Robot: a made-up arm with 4 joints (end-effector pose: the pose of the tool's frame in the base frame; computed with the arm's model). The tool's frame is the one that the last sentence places.
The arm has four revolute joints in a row. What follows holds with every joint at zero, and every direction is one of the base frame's.
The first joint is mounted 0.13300 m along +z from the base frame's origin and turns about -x.
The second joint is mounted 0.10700 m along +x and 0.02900 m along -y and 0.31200 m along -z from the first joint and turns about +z.
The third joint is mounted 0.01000 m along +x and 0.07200 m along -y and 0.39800 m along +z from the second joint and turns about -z.
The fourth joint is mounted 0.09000 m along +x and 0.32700 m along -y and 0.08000 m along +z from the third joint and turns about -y.
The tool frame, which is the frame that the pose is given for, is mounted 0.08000 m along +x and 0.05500 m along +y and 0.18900 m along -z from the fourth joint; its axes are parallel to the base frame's.
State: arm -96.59 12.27 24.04 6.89
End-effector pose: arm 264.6 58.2 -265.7 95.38 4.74 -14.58
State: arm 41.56 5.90 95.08 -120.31
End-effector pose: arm -149.2 135.1 270.2 60.22 61.58 -74.10
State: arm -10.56 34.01 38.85 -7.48
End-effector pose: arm 276.8 -354.3 34.6 10.85 7.90 -4.13
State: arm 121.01 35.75 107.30 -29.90
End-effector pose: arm -80.2 85.9 349.1 -83.62 -53.44 -63.30
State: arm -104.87 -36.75 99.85 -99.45
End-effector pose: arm -35.3 -160.4 276.9 -89.43 -93.24 20.51
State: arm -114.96 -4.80 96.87 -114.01
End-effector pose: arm -132.1 -181.9 121.4 -94.31 -94.49 -32.39
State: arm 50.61 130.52 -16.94 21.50
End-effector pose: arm 104.5 256.4 -148.6 6.64 53.45 131.41
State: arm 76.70 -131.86 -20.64 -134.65
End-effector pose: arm -170.4 282.3 -9.8 60.30 27.58 -74.77
